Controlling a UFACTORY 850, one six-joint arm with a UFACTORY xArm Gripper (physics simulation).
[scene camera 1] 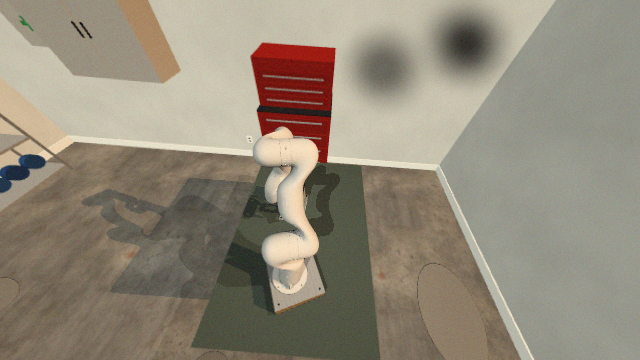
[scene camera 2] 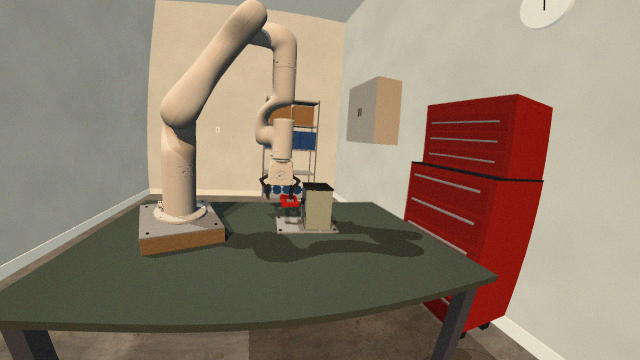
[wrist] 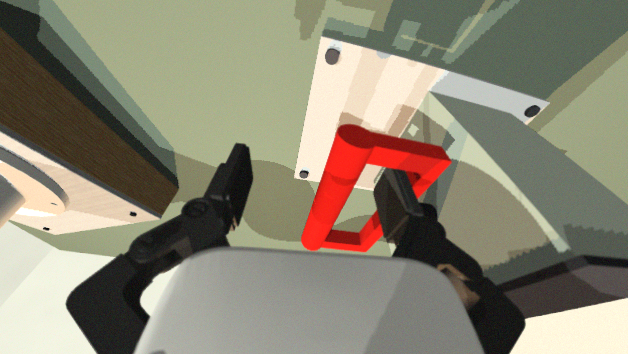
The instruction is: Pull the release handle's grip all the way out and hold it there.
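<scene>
The release handle's red grip (scene camera 2: 283, 201) (wrist: 336, 185) is the round bar of a rectangular red frame, held level beside a beige housing (scene camera 2: 317, 207) (wrist: 565, 155) with a dark top. The housing stands on a light baseplate (scene camera 2: 287, 227) (wrist: 320, 110). My gripper (scene camera 2: 279, 198) (wrist: 317, 168) is open, pointing down at the handle. In the wrist view the round bar lies between the two fingers, nearer the right finger, which overlaps the frame's opening and its housing-side bar. Whether that finger touches the frame is unclear. The handle is hidden behind the arm in scene camera 1.
The housing rises close beside the right finger. The arm's wooden base block (scene camera 1: 312, 285) (scene camera 2: 182, 244) (wrist: 100, 140) stands on the green table (scene camera 1: 345, 310) (scene camera 2: 200, 290), on the grip's side of the handle. A red tool chest (scene camera 1: 295, 70) (scene camera 2: 465, 200) stands beyond the table.
</scene>
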